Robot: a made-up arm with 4 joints.
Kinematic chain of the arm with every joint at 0, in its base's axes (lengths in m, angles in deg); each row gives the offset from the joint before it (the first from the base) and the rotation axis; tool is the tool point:
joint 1: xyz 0 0 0.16 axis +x
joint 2: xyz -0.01 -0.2 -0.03 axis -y
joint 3: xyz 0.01 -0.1 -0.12 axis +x
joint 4: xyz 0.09 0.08 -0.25 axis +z
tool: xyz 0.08 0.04 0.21
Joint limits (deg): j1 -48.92..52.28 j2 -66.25..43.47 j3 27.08..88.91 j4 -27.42..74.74
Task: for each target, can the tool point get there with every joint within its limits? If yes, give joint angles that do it. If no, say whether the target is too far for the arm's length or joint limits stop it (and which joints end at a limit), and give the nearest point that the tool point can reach.
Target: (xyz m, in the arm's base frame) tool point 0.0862 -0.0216 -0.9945
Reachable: no: too far | nearest point 0.0277 -0.0064 -0.1796 | short by 0.817 m
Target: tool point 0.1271 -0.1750 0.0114
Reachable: yes | joints 22.71 -25.42 74.51 36.32
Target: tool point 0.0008 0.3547 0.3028
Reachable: no: joint limits stop it (at a limit: joint 1, joint 2) | nearest point 0.0882 -0.0735 0.3301 | short by 0.438 m
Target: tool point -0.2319 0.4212 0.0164
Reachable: no: joint limits stop it (at a limit: joint 1, joint 2, joint 3) | nearest point -0.0272 0.0740 -0.0855 | short by 0.416 m
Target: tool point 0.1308 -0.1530 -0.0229
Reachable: yes | joints 19.29 -29.10 64.76 14.13
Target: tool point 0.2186 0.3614 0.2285
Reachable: no: joint limits stop it (at a limit: joint 1, joint 3) | nearest point 0.1043 0.0246 -0.0320 | short by 0.441 m
